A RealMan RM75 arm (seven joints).
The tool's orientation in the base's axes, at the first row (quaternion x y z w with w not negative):
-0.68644 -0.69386 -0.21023 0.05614
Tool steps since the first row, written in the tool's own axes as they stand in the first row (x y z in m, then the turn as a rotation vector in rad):
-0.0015 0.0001 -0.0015 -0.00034 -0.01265 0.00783
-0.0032 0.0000 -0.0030 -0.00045 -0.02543 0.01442
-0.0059 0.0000 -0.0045 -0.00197 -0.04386 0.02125
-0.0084 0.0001 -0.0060 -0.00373 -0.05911 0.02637
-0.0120 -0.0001 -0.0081 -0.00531 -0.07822 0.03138
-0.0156 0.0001 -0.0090 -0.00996 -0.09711 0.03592
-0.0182 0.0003 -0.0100 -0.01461 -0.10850 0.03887
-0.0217 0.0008 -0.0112 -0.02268 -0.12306 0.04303
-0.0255 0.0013 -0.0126 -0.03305 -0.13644 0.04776
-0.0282 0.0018 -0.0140 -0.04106 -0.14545 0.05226
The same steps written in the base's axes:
-0.0001 -0.0019 0.0008 -0.01068 0.00296 -0.00993
-0.0005 -0.0041 0.0015 -0.02176 0.00568 -0.01868
-0.0006 -0.0071 0.0019 -0.03824 0.00736 -0.02938
-0.0007 -0.0100 0.0024 -0.05196 0.00808 -0.03793
-0.0012 -0.0141 0.0029 -0.06947 0.00905 -0.04715
-0.0010 -0.0178 0.0025 -0.08672 0.00699 -0.05702
-0.0009 -0.0206 0.0024 -0.09698 0.00411 -0.06384
-0.0005 -0.0243 0.0024 -0.10990 -0.00141 -0.07369
-0.0001 -0.0284 0.0023 -0.12143 -0.00889 -0.08464
0.0003 -0.0314 0.0027 -0.12887 -0.01439 -0.09358

